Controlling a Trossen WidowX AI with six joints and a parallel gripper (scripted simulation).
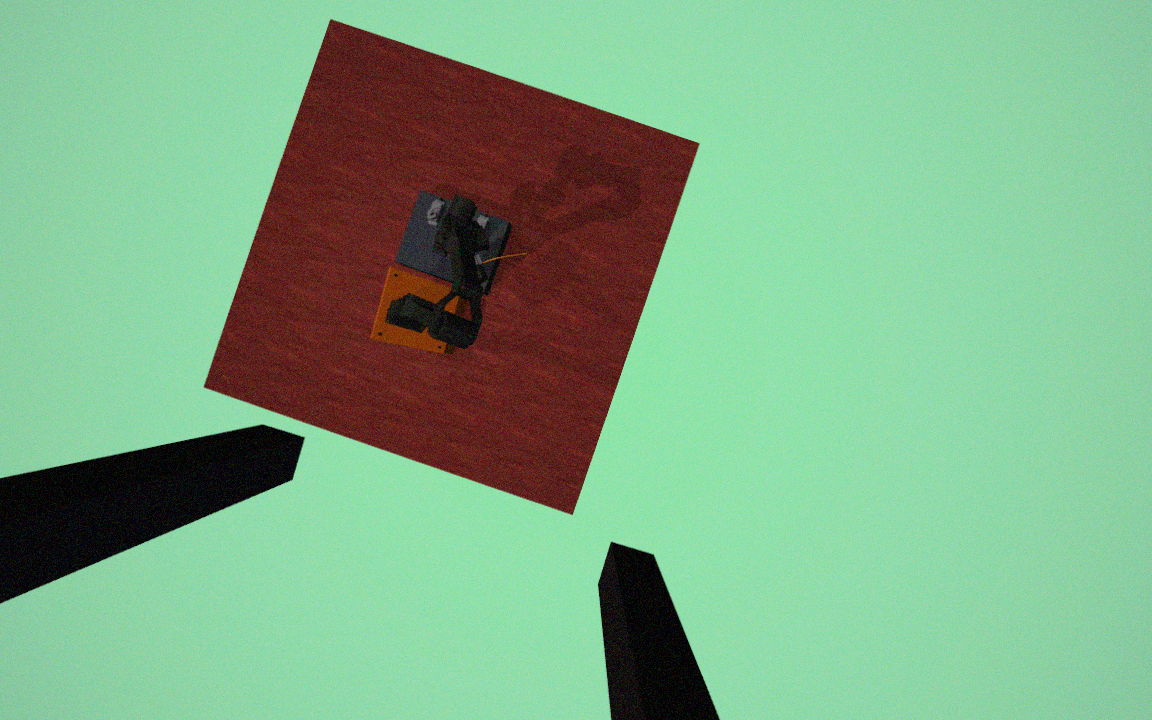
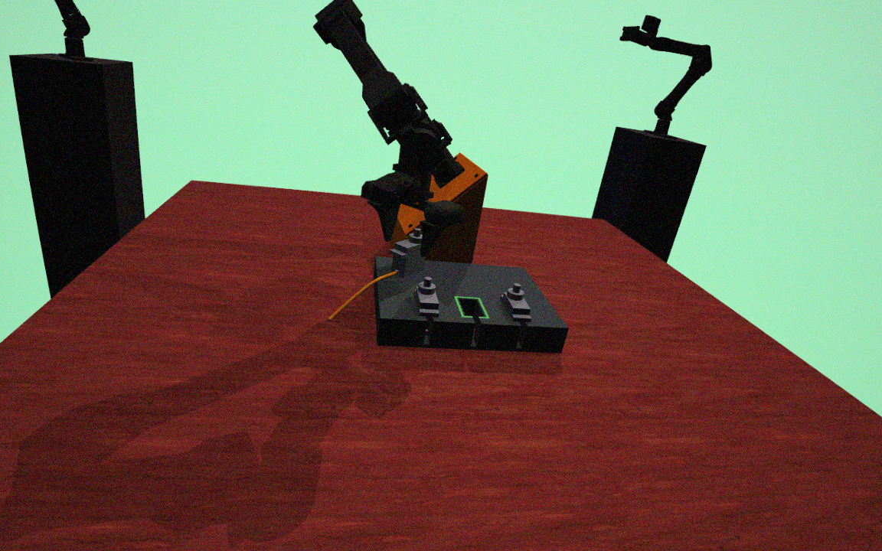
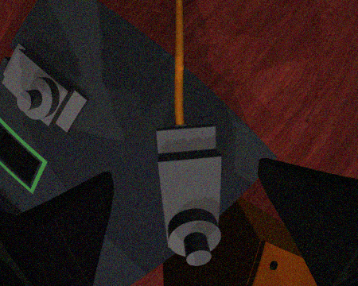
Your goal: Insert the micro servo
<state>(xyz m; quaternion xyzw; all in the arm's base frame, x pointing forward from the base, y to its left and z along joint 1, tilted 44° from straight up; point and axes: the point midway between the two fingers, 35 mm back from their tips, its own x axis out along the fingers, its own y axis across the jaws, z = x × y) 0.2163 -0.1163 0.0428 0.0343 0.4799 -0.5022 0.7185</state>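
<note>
Right now the deck is 10 cm to the left of my gripper tip, 7 cm below it and 1 cm ahead of it.
</note>
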